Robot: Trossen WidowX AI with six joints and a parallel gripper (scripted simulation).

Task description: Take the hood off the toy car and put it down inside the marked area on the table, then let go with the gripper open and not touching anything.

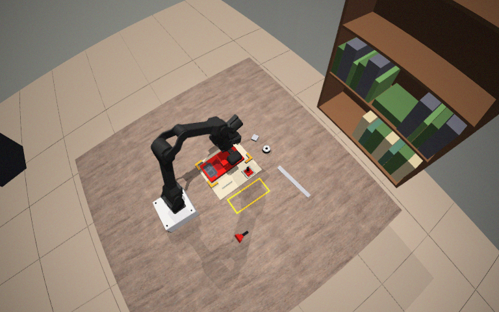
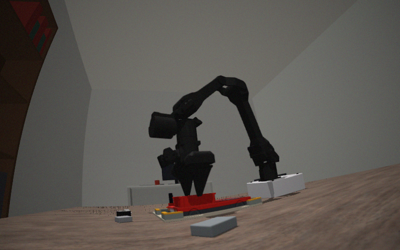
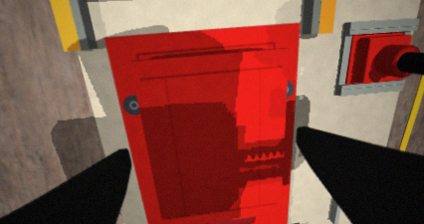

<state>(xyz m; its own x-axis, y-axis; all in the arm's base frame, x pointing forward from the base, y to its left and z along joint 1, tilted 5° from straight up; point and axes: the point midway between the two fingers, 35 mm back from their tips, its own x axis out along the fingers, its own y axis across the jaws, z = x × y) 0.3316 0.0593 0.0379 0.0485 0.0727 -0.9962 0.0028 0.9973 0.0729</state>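
Right now the grey socket is 30 mm ahead of my gripper tip, 120 mm to the right of it and 10 mm below it. Also, from my gripper tip: grey bar: 170 mm ahead, 300 mm to the right, 50 mm below.
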